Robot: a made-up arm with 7 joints.
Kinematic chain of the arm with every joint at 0, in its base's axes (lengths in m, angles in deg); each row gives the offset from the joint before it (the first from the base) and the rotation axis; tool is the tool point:
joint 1: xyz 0 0 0 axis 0 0.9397 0.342
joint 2: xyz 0 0 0 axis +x
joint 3: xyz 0 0 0 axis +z
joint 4: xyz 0.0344 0 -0.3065 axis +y
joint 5: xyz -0.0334 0 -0.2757 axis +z
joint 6: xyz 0 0 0 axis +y
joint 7: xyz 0 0 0 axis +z
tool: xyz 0 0 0
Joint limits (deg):
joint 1: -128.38..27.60
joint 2: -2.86..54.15
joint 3: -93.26..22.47
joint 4: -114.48..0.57
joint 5: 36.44..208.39
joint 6: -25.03..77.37
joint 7: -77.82..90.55
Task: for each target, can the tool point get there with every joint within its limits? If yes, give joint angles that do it. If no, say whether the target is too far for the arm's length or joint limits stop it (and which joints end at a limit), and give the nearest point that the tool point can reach.
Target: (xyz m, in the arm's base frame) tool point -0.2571 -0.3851 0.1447
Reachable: no: joint limits stop it (at a limit: joint 1, joint 2, joint 4) | nearest point -0.0407 -0.3352 0.1583 | short by 0.223 m
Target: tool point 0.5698 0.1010 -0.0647
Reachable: yes | joints -67.89 29.24 -8.45 -26.50 191.27 -14.27 -20.44
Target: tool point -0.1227 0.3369 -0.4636
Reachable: yes | joints 15.71 42.36 -65.53 -15.31 102.93 0.93 -25.22
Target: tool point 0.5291 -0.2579 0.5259
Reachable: no: too far | nearest point 0.3975 -0.1899 0.3859 | short by 0.204 m
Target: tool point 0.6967 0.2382 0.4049
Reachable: no: too far | nearest point 0.4860 0.1662 0.2824 | short by 0.254 m
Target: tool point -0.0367 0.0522 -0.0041
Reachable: no: joint limits stop it (at a limit: joint 1, joint 3, joint 4) | nearest point 0.1748 0.2769 -0.1784 | short by 0.354 m
